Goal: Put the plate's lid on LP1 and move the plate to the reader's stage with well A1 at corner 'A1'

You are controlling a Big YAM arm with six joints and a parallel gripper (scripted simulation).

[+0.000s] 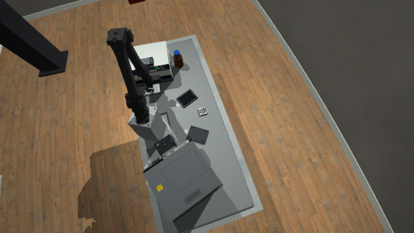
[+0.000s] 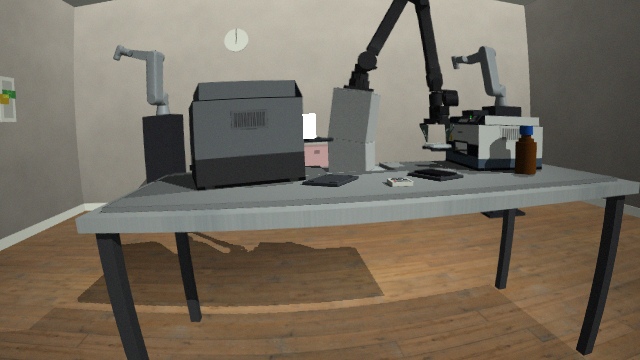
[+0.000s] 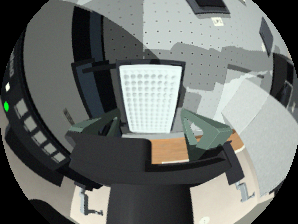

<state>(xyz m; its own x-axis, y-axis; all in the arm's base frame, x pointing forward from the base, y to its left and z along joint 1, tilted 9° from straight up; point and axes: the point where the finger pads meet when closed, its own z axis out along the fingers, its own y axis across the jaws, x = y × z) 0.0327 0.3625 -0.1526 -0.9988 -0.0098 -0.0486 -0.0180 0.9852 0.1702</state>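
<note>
My gripper is now 30 mm above the lidded plate. Round my hand: brown capped bottle (270 mm ahead, 290 mm to the left).
</note>
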